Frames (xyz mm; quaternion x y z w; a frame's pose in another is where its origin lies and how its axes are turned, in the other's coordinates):
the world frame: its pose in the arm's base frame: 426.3 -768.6 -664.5 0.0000 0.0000 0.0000 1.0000
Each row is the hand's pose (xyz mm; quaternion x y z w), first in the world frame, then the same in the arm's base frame.
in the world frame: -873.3 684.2 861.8 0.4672 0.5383 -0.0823 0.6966
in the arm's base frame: -447.0 -84.4 197.3 0.4672 0.5383 -0.0823 0.6966
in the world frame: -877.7 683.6 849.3 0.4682 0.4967 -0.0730 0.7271
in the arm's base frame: -451.4 -85.0 184.8 0.4682 0.4967 -0.0730 0.7271
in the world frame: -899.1 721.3 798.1 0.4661 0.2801 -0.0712 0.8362
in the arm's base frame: -472.8 -47.3 133.6 0.4661 0.2801 -0.0712 0.8362
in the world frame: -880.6 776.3 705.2 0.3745 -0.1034 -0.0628 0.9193
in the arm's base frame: -454.3 7.7 40.7 0.3745 -0.1034 -0.0628 0.9193
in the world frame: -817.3 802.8 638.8 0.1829 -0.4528 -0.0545 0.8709
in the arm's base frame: -391.0 34.2 -25.7 0.1829 -0.4528 -0.0545 0.8709
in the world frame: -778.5 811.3 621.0 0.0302 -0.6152 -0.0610 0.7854
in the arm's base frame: -352.2 42.7 -43.5 0.0302 -0.6152 -0.0610 0.7854
